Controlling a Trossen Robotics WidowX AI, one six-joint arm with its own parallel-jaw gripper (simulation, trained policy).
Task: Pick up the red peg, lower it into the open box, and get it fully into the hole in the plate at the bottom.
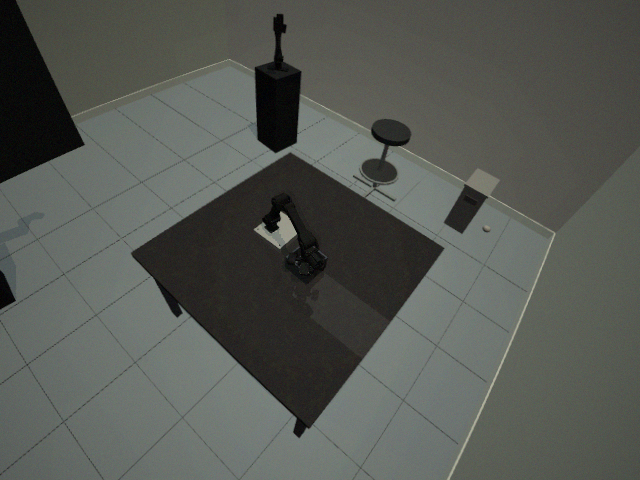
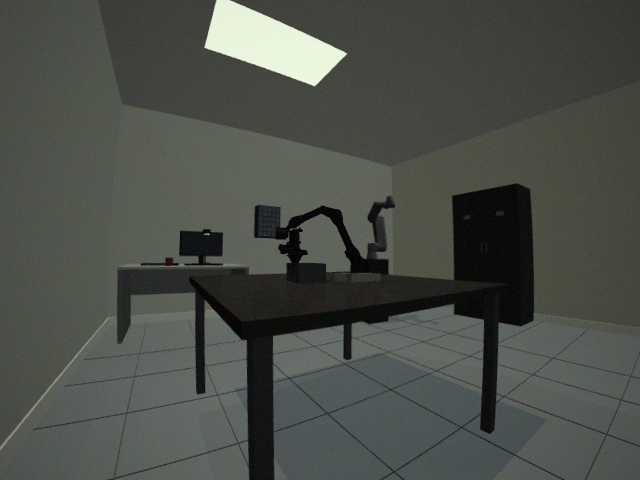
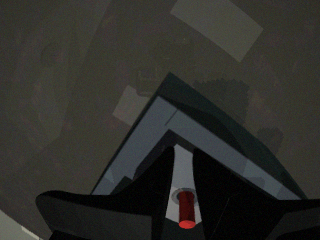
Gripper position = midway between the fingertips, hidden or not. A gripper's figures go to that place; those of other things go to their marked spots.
Labels:
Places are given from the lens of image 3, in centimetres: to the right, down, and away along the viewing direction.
gripper [image 3: 183,153]: 2, 2, 10
grey box [image 3: 176,106]: 1, 0, 6

